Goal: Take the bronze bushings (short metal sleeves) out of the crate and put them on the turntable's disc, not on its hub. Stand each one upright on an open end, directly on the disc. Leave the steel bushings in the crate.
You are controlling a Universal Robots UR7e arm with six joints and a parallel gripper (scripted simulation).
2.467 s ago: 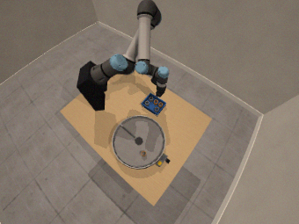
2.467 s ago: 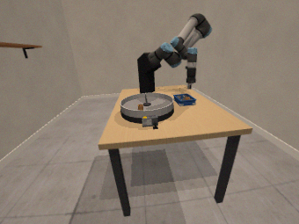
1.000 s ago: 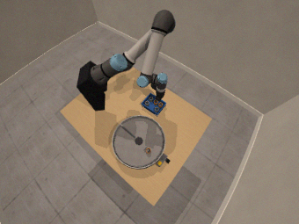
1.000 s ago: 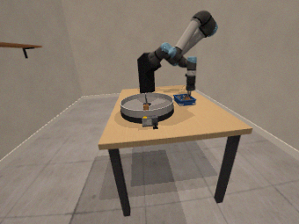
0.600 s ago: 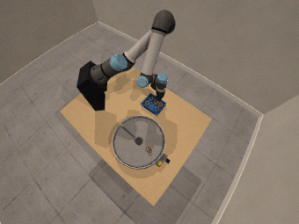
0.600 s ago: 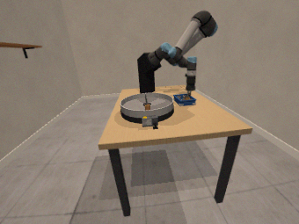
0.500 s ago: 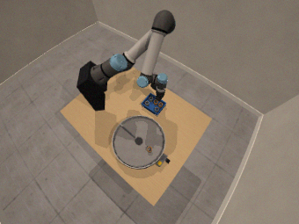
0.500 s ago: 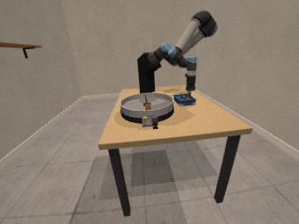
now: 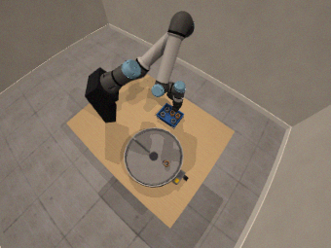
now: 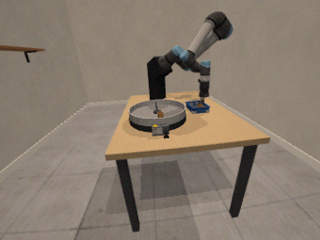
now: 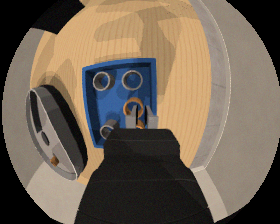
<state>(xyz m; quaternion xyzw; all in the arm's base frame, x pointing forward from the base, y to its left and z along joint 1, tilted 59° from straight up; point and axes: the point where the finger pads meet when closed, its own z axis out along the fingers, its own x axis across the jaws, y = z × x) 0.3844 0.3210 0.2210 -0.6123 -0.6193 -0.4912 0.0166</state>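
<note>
Right now my hand is 5 cm above the blue crate, 4 cm to the left of it and 1 cm short of it. The rest, counted from my hand: grey turntable disc 34 cm to the right, 24 cm ahead, 2 cm below.
</note>
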